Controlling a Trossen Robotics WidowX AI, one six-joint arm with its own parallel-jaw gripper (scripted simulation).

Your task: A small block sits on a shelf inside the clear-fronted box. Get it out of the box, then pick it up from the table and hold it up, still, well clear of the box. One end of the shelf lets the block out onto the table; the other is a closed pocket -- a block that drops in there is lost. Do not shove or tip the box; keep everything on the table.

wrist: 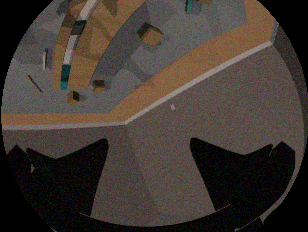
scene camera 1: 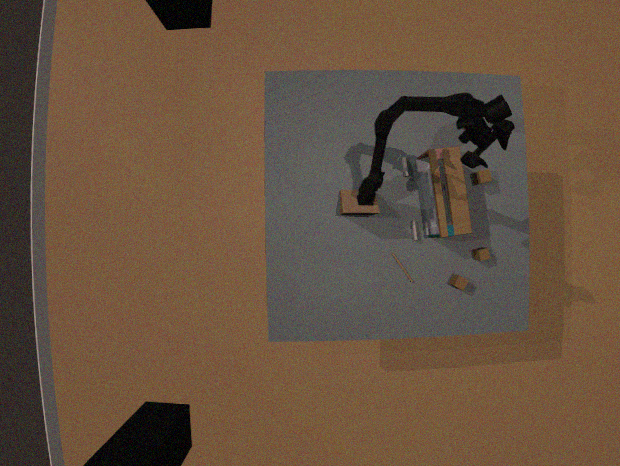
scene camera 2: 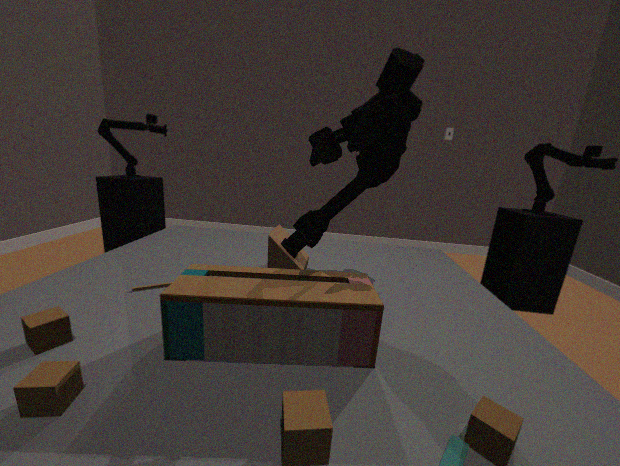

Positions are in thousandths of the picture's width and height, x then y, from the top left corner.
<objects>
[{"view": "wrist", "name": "my gripper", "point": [485, 619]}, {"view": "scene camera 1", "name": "my gripper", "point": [799, 340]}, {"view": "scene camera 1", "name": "box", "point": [722, 454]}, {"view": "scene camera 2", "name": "my gripper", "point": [530, 338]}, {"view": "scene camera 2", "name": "box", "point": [340, 671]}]
</objects>
